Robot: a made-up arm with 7 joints.
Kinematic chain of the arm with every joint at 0, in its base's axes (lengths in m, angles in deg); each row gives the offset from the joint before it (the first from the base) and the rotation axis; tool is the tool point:
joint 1: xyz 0 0 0.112 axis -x
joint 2: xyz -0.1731 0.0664 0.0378 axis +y
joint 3: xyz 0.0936 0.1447 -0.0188 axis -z
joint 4: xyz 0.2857 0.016 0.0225 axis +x
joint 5: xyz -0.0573 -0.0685 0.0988 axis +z
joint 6: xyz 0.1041 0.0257 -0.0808 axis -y
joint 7: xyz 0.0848 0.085 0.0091 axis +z
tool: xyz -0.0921 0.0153 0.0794
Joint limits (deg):
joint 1: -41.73..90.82
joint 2: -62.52..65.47
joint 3: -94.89..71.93
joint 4: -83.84..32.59
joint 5: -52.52..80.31
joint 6: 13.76..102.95
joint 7: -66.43..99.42
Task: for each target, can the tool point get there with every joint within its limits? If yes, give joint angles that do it. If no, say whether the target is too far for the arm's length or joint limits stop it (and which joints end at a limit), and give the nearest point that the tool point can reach.
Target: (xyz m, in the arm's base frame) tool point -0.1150 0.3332 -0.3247
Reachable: yes | joints 69.70 -12.94 -64.84 -0.97 5.73 39.76 -44.96
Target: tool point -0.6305 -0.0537 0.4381
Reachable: no: joint limits stop it (at a limit: joint 2, joint 3, joint 5, joint 6, joint 7) | nearest point -0.3003 -0.0473 0.3994 | short by 0.333 m
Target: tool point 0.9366 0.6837 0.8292
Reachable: no: too far | nearest point 0.3147 0.3577 0.4872 | short by 0.781 m
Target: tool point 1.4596 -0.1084 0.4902
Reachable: no: too far | nearest point 0.4065 0.0481 0.3561 | short by 1.073 m
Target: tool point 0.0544 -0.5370 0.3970
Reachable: no: joint limits stop it (at a limit: joint 1, joint 4, joint 5, joint 6, joint 7) | nearest point 0.0110 -0.3976 0.3853 | short by 0.146 m
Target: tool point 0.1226 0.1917 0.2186
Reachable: yes | joints -19.88 10.90 1.94 -37.36 60.97 89.89 54.48
